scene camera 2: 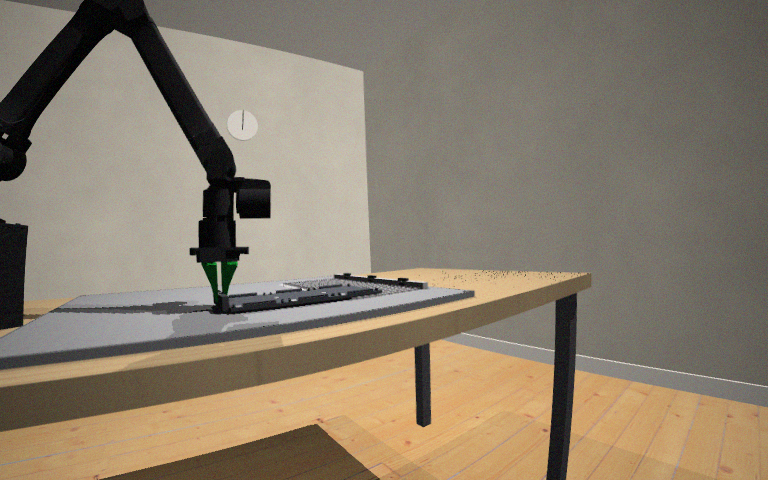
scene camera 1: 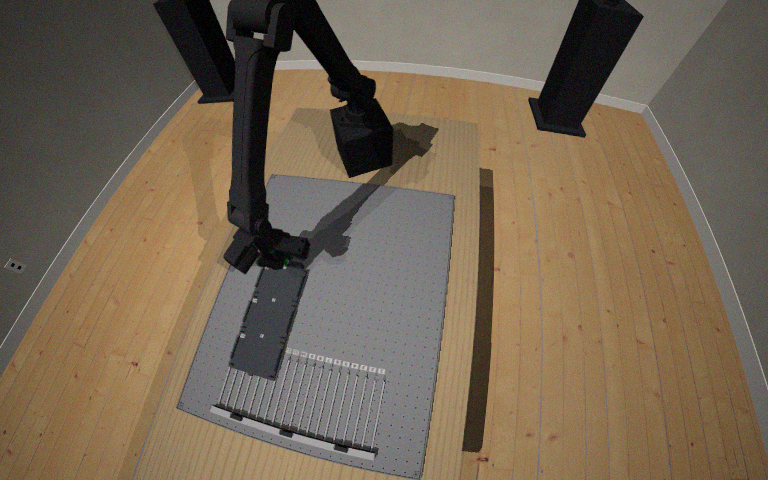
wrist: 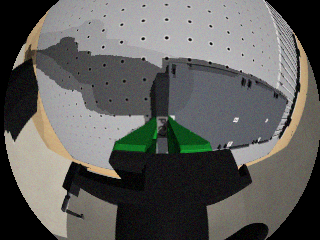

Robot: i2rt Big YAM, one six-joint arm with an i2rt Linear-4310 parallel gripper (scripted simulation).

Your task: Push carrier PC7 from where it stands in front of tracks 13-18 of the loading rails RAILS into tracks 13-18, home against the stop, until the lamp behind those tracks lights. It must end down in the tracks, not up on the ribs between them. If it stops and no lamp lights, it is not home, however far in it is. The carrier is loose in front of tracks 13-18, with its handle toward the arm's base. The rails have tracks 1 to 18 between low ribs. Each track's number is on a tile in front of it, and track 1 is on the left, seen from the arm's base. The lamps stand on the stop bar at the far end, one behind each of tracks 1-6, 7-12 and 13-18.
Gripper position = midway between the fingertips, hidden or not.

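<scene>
Carrier PC7 (scene camera 1: 258, 349), (scene camera 2: 297, 297) and (wrist: 229, 110). Gripper (scene camera 2: 220, 301) and (wrist: 162, 120).
</scene>
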